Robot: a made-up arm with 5 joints. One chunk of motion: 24 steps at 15 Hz.
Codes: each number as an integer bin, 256 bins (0 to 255) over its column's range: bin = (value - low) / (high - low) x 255, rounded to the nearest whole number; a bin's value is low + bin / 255 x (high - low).
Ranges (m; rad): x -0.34..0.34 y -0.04..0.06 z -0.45..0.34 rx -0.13..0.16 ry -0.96..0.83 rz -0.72..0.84
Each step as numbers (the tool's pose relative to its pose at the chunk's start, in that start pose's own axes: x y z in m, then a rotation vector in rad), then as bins.
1 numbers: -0.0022 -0.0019 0.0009 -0.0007 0.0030 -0.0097
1 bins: 127 97 146 114 137 116
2 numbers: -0.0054 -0.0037 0.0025 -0.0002 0.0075 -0.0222
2 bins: 125 93 146 114 138 114
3 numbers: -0.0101 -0.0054 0.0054 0.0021 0.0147 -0.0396
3 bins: 124 88 147 116 139 111
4 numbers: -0.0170 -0.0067 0.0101 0.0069 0.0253 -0.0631
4 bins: 121 85 149 120 140 107
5 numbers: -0.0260 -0.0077 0.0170 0.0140 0.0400 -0.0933
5 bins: 118 82 151 127 142 102
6 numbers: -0.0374 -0.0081 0.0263 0.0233 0.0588 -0.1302
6 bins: 113 81 154 135 145 96
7 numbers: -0.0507 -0.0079 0.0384 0.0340 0.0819 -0.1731
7 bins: 108 82 158 144 148 89
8 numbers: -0.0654 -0.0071 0.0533 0.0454 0.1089 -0.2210
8 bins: 103 84 162 154 152 82
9 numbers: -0.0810 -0.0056 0.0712 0.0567 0.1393 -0.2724
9 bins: 97 88 168 164 157 73
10 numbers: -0.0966 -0.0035 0.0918 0.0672 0.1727 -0.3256
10 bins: 91 93 175 173 161 64
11 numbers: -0.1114 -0.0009 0.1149 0.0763 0.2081 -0.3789
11 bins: 86 100 182 181 166 56
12 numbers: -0.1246 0.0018 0.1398 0.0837 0.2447 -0.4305
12 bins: 81 107 190 188 172 47
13 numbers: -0.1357 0.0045 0.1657 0.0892 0.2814 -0.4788
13 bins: 77 113 199 193 177 39
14 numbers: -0.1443 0.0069 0.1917 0.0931 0.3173 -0.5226
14 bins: 73 120 207 196 182 32
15 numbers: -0.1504 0.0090 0.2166 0.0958 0.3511 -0.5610
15 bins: 71 125 215 199 187 26
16 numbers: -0.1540 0.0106 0.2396 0.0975 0.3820 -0.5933
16 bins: 70 129 223 200 191 21
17 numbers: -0.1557 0.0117 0.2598 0.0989 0.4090 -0.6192
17 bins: 69 132 229 201 195 16
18 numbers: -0.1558 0.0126 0.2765 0.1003 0.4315 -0.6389
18 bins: 69 134 235 203 198 13
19 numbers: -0.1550 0.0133 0.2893 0.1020 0.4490 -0.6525
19 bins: 69 136 239 204 201 11
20 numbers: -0.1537 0.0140 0.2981 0.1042 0.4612 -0.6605
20 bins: 70 138 241 206 202 10
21 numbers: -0.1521 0.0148 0.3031 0.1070 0.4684 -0.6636
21 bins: 70 140 243 208 203 9
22 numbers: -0.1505 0.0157 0.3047 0.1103 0.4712 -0.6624
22 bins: 71 142 244 211 204 9
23 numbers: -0.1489 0.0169 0.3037 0.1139 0.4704 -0.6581
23 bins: 72 145 243 214 204 10
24 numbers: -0.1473 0.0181 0.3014 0.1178 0.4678 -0.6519
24 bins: 72 148 243 218 203 11
